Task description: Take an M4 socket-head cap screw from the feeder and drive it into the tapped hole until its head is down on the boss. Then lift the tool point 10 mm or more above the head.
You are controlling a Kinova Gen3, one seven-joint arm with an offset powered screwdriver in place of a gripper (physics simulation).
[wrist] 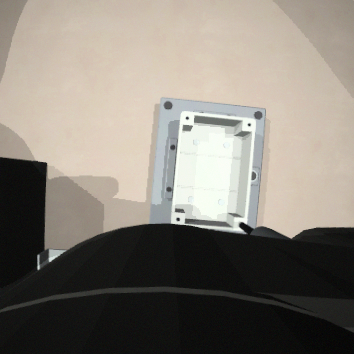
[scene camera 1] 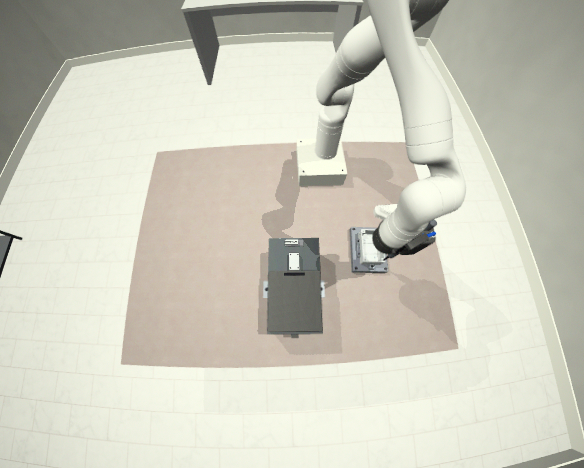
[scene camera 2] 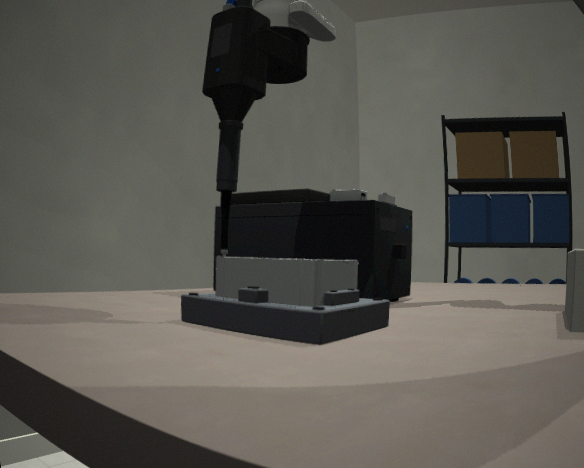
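My screwdriver point(scene camera 1: 385, 258) point(scene camera 2: 224, 250) point(wrist: 242, 225) points down, its thin black bit over one corner of the open pale housing point(scene camera 2: 265, 279) point(wrist: 215, 170). A small light grey screw point(scene camera 2: 224, 253) shows at the bit's end in scene camera 2, right at the housing's top edge. How deep its shank sits in the hole is hidden. In the wrist view the bit's end covers the near right corner boss; the other three corners show dark holes. The dark feeder point(scene camera 1: 295, 302) point(scene camera 2: 335, 235) point(wrist: 22, 220) stands apart, beside the housing.
The housing sits on a grey fixture plate point(scene camera 2: 250, 316) point(wrist: 161, 150) with low clamp blocks around it. The robot's base block point(scene camera 1: 322, 178) stands behind the feeder. A shelf rack point(scene camera 2: 507, 183) with brown and blue boxes is in the background.
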